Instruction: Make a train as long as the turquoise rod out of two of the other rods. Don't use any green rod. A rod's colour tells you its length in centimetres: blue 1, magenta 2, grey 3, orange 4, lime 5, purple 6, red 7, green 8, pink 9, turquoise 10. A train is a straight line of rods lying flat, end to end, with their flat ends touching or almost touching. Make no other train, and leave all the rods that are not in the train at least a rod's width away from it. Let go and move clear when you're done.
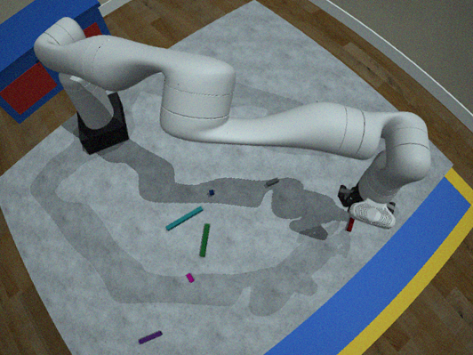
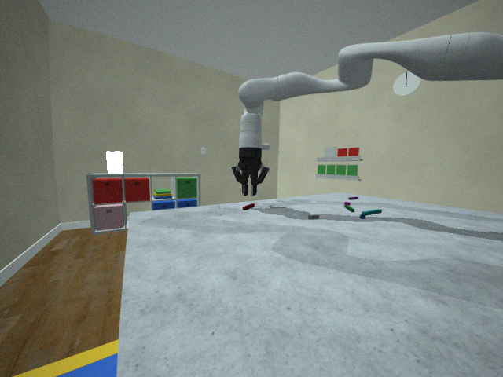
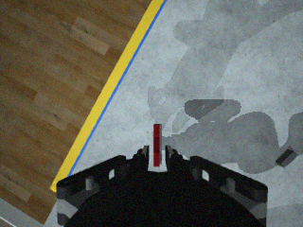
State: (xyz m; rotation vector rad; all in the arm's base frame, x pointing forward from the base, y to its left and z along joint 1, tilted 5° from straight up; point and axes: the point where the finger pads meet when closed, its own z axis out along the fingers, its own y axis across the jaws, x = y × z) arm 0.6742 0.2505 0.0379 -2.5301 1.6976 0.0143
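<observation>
Right now my hand is 60 mm above the red rod. Round my hand: small blue rod (300 mm behind, 180 mm to the right, 60 mm below); then grey rod (210 mm behind, 60 mm to the right, 60 mm below); then green rod (230 mm behind, 280 mm to the right, 60 mm below).
</observation>
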